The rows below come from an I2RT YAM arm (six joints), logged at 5 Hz.
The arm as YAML. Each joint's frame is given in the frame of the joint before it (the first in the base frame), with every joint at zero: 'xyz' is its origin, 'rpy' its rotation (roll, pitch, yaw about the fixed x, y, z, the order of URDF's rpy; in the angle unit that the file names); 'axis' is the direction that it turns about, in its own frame. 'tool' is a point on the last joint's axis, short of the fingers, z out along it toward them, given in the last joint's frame.
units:
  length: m
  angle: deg
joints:
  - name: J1
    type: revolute
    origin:
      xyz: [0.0, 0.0, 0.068]
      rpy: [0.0, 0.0, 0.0]
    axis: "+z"
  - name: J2
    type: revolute
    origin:
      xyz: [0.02, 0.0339, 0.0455]
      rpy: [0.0, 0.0, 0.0]
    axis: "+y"
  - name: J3
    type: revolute
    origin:
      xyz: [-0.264, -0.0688, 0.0]
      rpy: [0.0, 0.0, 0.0]
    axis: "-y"
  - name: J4
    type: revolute
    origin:
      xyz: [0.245, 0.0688, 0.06]
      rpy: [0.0, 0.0, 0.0]
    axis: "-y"
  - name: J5
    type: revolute
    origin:
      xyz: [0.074, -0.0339, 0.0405]
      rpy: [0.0, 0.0, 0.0]
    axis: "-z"
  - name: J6
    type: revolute
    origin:
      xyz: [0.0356, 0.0, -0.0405]
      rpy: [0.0, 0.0, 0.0]
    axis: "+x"
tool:
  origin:
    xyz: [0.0, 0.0, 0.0]
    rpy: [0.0, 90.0, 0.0]
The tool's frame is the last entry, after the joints.
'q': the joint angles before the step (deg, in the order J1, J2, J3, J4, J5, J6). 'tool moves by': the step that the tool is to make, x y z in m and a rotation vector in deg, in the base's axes. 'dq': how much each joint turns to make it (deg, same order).
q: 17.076 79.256 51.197 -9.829 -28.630 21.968
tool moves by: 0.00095 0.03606 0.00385 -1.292 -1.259 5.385
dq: 6.467 3.099 3.409 0.085 1.864 -0.726
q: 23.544 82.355 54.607 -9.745 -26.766 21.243
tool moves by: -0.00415 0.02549 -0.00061 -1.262 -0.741 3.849
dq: 4.612 1.931 1.680 0.031 1.494 -0.768
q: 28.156 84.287 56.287 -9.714 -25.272 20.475
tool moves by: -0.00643 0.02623 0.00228 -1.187 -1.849 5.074
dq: 4.621 1.798 2.151 -0.208 0.838 -2.016
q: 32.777 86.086 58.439 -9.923 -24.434 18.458
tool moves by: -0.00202 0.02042 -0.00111 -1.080 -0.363 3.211
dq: 3.124 2.493 2.377 -0.606 0.605 -1.007
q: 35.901 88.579 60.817 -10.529 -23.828 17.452
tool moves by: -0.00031 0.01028 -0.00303 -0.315 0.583 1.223
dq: 1.410 1.619 1.088 -0.041 0.087 0.208
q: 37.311 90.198 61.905 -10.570 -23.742 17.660
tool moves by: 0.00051 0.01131 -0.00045 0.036 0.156 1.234
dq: 1.405 1.692 1.626 0.055 0.055 0.223
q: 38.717 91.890 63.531 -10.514 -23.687 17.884
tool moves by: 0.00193 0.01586 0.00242 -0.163 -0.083 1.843
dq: 1.744 2.468 3.225 -0.885 0.035 -0.220
